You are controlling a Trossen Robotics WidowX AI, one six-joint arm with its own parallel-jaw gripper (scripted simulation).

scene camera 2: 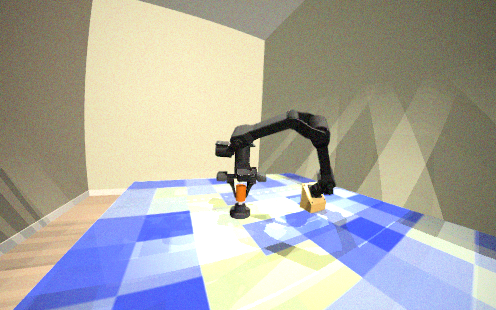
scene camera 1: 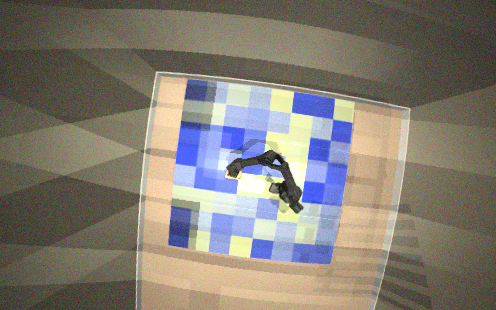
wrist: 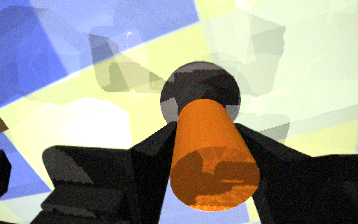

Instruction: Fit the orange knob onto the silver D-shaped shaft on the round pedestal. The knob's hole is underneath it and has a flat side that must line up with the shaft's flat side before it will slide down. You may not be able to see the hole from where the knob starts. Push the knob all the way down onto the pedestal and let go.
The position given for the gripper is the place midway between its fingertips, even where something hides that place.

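Observation:
On scene camera 2 you'd find the gripper (scene camera 2: 240,197). The gripper's there in the wrist view (wrist: 204,127) as well, and it's carrying an orange knob (wrist: 212,168).

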